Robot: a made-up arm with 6 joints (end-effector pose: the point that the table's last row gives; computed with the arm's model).
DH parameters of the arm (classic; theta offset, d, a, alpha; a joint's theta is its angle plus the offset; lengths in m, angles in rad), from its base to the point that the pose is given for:
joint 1: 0 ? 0 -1.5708
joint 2: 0.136 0 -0.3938 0
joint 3: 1.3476 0 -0.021 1.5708
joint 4: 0 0.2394 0 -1.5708
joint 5: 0 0 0 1.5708
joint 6: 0 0.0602 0 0
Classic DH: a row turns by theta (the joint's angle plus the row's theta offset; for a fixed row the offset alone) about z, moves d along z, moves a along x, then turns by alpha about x.
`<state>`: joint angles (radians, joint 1 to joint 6).
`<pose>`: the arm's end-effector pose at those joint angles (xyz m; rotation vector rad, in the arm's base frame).
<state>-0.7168 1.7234 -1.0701 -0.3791 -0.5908 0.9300</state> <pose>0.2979 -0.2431 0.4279 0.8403 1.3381 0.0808</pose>
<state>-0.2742 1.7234 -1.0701 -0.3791 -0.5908 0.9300</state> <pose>0.3733 -0.0921 0.4279 0.5313 1.5046 0.4263</pose>
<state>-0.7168 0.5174 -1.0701 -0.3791 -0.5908 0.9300</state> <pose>-0.0760 0.0827 0.6156 0.0677 0.4198 -0.0659</pose>
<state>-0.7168 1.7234 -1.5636 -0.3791 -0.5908 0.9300</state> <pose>0.3131 -0.2564 0.5701 0.5191 0.9669 0.0173</pose>
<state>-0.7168 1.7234 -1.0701 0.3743 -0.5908 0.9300</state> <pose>0.2817 -0.2617 0.4280 1.3993 0.7428 0.2518</pose>
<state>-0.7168 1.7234 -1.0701 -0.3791 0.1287 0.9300</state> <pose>0.2785 -0.2465 0.3904 1.3611 1.8034 -0.1407</pose>
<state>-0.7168 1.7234 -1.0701 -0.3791 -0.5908 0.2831</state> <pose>0.2979 -0.2431 0.4279 0.3750 1.5508 -0.4247</pose>
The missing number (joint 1, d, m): 0.1616
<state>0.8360 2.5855 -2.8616 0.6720 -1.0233 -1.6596</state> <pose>0.4199 0.4170 0.4756 0.0240 0.6338 -0.5003</pose>
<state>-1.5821 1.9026 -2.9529 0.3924 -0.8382 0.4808</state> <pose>-0.0198 -0.2382 0.7931 -0.2271 -0.4150 -0.7635</pose>
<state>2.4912 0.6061 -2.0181 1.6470 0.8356 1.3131</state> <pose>0.2075 -0.2138 0.7086 0.8297 -0.2022 -0.7525</pose>
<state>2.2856 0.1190 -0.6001 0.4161 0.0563 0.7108</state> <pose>0.0896 -0.1053 0.4372 0.8279 -1.2123 -2.4972</pose>
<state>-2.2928 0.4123 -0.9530 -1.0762 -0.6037 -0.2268</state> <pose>0.1046 0.0733 0.5667 0.1751 -1.1348 2.7293</pose>
